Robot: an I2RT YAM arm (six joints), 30 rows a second.
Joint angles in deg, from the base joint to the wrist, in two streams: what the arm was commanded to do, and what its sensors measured. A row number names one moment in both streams.
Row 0, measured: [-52.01, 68.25, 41.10, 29.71, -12.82, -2.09]
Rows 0 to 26, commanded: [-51.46, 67.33, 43.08, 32.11, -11.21, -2.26]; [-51.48, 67.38, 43.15, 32.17, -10.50, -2.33]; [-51.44, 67.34, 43.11, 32.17, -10.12, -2.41]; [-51.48, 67.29, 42.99, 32.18, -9.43, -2.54]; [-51.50, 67.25, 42.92, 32.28, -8.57, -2.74]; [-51.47, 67.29, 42.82, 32.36, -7.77, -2.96]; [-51.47, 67.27, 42.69, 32.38, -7.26, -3.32]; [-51.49, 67.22, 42.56, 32.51, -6.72, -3.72]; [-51.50, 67.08, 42.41, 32.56, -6.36, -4.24]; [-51.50, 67.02, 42.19, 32.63, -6.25, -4.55]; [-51.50, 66.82, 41.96, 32.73, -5.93, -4.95]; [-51.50, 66.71, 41.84, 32.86, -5.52, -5.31]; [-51.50, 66.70, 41.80, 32.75, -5.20, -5.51]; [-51.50, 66.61, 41.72, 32.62, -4.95, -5.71]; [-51.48, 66.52, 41.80, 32.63, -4.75, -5.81]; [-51.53, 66.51, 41.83, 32.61, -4.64, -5.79]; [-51.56, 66.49, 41.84, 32.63, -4.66, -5.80]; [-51.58, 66.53, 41.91, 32.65, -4.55, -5.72]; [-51.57, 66.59, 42.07, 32.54, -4.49, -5.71]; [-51.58, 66.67, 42.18, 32.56, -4.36, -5.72]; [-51.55, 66.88, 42.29, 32.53, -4.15, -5.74]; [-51.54, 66.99, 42.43, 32.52, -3.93, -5.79]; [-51.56, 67.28, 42.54, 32.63, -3.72, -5.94]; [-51.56, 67.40, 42.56, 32.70, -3.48, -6.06]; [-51.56, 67.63, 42.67, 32.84, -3.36, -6.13]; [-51.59, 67.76, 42.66, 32.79, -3.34, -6.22]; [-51.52, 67.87, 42.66, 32.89, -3.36, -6.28]
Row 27, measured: [-52.01, 67.72, 41.10, 30.94, -4.36, -5.19]
